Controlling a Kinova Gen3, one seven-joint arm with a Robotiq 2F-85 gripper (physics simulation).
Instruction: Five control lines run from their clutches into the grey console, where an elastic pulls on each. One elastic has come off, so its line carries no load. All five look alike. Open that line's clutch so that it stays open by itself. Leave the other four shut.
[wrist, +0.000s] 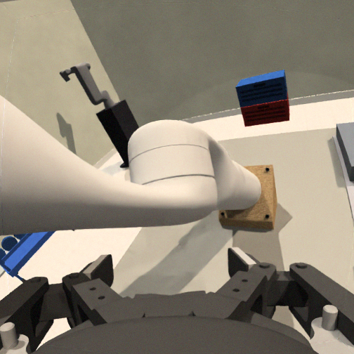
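My gripper (170, 264) is open, with its two fingers wide apart at the bottom of the wrist view and nothing between them. Part of the grey console (348, 150) shows at the right edge, cut off by the frame. The control lines and their clutches do not show in this view. The gripper is not at any clutch.
The robot's own white arm (172, 175) crosses the left and middle, ending on a wooden base block (267, 200). A black stand (118, 125) with a grey crank-like top stands behind it. Blue and red crates (262, 89) are stacked at the back. A blue rack (26, 254) shows at lower left.
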